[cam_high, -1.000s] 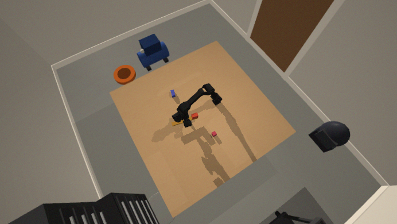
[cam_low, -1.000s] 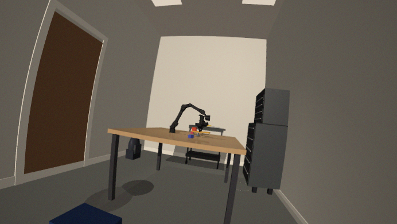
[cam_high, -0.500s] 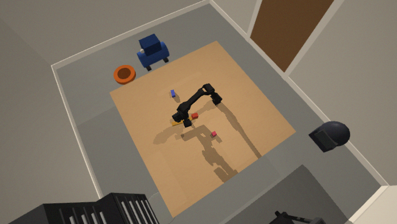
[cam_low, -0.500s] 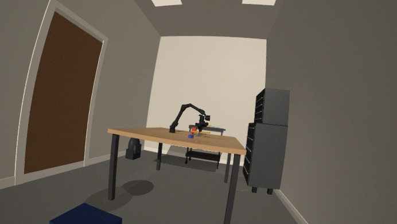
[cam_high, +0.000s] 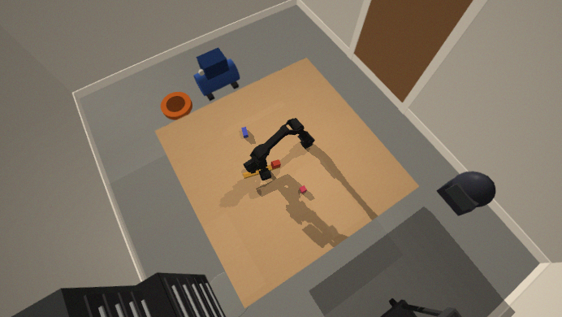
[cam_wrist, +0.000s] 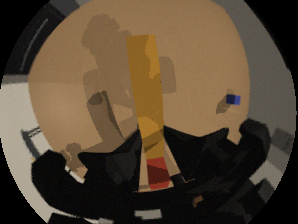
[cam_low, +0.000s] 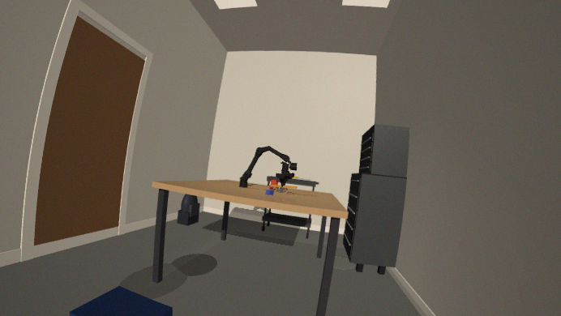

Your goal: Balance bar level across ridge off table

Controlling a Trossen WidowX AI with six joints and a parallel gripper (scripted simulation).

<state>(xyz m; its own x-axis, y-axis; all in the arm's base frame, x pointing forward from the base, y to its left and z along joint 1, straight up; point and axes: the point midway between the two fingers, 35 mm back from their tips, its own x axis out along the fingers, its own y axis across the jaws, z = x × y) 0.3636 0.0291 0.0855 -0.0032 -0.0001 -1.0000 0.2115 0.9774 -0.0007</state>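
Now: gripper tip 30 mm past the grey ridge piece, 10 mm to the right of it and 10 mm above it. Round my gripper tip: small pink cube 150 mm behind, 230 mm to the left, 30 mm below; small blue block 50 mm behind, 320 mm to the right, 30 mm below.
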